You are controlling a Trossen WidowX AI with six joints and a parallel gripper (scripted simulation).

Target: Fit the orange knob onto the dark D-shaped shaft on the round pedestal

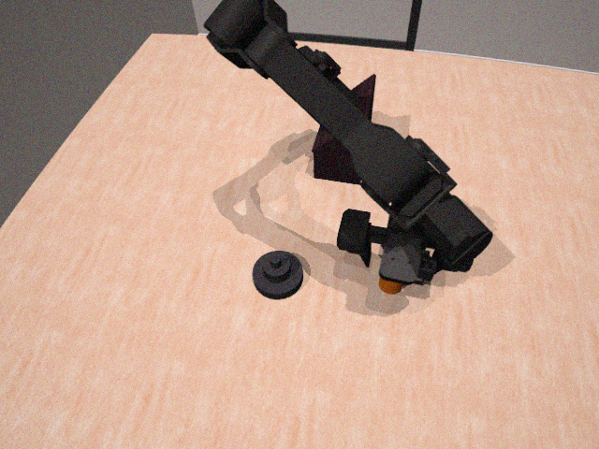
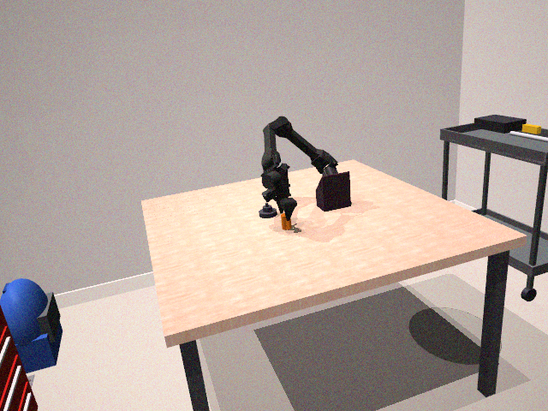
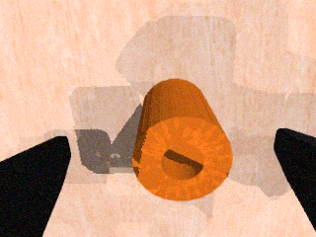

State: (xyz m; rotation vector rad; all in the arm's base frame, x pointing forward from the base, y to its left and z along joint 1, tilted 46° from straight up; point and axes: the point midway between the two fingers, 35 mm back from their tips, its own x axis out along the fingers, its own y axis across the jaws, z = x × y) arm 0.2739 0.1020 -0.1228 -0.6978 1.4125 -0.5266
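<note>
The orange knob lies 10 mm behind my gripper tip and 20 mm below it. From my gripper tip the other things lie so: round pedestal 40 mm ahead, 190 mm to the right, 20 mm below.
</note>
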